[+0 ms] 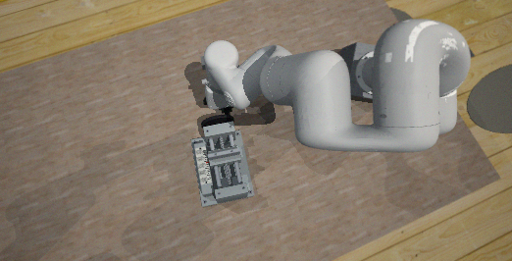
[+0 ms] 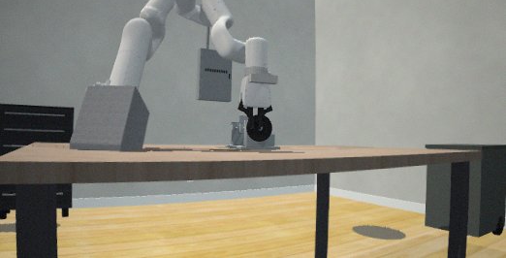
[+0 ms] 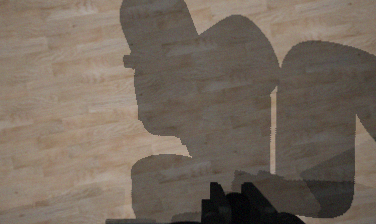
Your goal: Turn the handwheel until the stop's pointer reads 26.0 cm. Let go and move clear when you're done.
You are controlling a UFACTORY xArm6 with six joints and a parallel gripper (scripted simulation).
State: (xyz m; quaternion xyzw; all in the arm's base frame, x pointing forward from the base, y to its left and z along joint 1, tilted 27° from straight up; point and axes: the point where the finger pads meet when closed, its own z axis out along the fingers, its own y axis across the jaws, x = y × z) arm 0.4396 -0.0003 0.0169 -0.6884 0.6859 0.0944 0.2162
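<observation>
Right now my hand is 15 cm to the right of the stop carriage and 4 cm short of it. The rest, counted from my hand: handwheel 2 cm to the left, 1 cm ahead.
</observation>
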